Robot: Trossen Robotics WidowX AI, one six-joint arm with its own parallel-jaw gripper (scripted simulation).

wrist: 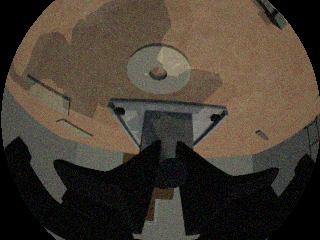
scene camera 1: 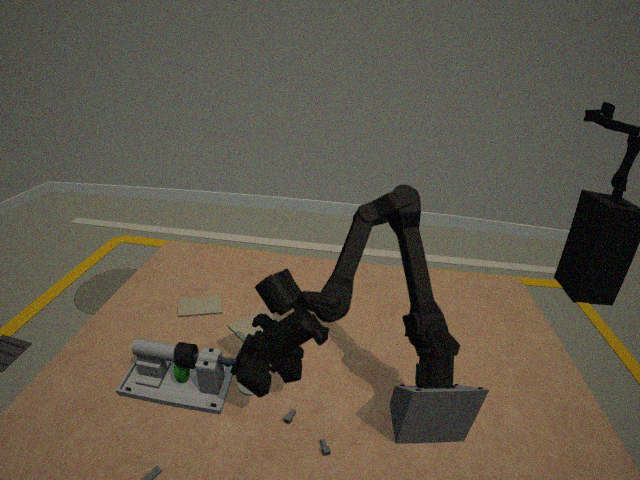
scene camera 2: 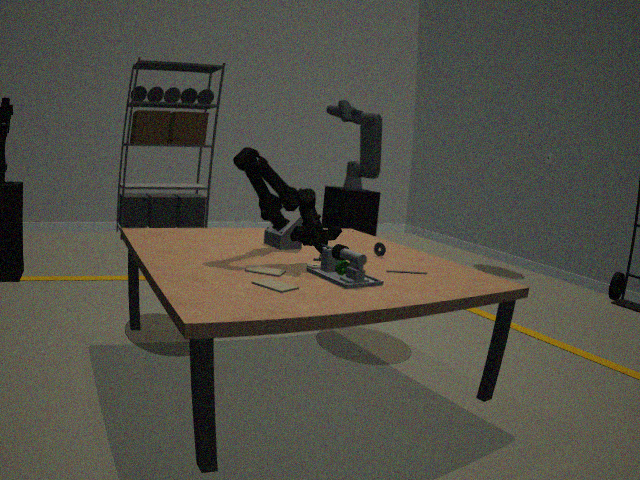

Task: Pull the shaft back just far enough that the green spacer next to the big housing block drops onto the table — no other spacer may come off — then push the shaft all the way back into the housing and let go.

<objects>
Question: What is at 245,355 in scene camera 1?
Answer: The gripper.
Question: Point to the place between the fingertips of the gripper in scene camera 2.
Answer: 324,253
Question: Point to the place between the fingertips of the gripper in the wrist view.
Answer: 168,145
</objects>
